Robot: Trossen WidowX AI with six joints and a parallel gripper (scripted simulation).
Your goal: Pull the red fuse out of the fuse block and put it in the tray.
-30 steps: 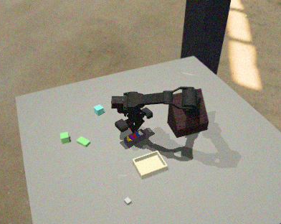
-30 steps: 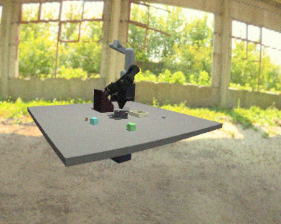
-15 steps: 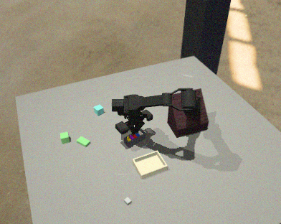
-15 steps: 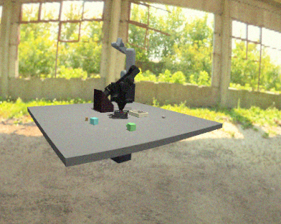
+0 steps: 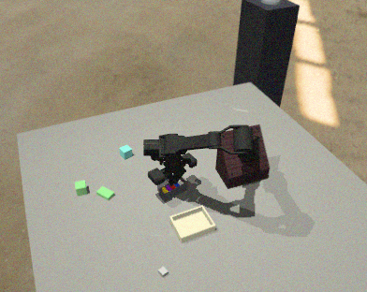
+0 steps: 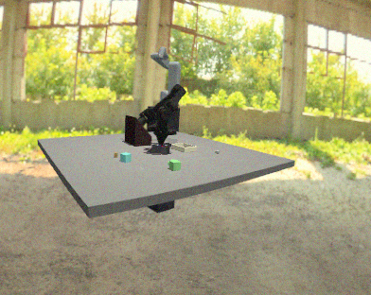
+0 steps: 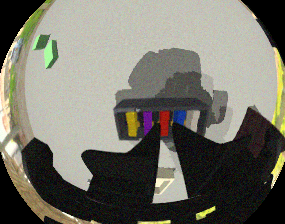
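My gripper tip is now 20 mm above the red fuse. Also, from my gripper tip: cyan cube: 80 mm ahead, 290 mm to the right, 20 mm below; then tray: 10 mm ahead, 180 mm to the left, 40 mm below; then orange peg: 20 mm behind, 290 mm to the right, 30 mm below.
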